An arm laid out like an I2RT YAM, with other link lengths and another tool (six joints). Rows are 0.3 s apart.
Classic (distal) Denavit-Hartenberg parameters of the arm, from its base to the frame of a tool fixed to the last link. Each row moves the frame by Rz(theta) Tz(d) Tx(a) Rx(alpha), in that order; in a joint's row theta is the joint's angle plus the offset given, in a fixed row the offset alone. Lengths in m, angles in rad.
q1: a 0.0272; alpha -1.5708; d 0.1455; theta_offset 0
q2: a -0.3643; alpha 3.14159; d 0; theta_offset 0
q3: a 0.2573; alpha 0; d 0; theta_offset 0.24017
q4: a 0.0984; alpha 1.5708; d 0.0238; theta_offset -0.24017
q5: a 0; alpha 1.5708; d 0.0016; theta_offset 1.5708
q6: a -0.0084; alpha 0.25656; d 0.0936; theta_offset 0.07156
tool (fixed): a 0; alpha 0; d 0.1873; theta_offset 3.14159
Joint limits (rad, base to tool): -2.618..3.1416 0..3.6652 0..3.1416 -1.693..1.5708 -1.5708..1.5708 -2.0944..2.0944
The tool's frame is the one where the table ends.
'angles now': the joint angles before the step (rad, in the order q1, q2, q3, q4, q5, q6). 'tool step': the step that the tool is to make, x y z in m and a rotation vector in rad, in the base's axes. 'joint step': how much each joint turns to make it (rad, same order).
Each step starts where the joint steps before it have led.
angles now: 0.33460, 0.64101, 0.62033, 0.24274, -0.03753, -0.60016
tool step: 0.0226, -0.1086, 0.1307, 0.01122, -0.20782, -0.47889
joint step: 0.01754, 0.12999, 0.21550, 0.16146, 0.44809, -0.22575
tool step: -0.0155, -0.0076, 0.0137, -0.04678, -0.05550, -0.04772
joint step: -0.00968, -0.01873, -0.01860, 0.06826, 0.00301, -0.08013
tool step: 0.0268, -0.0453, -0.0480, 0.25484, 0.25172, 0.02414
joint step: -0.18670, 0.00788, 0.19700, -0.51665, -0.08243, 0.39096
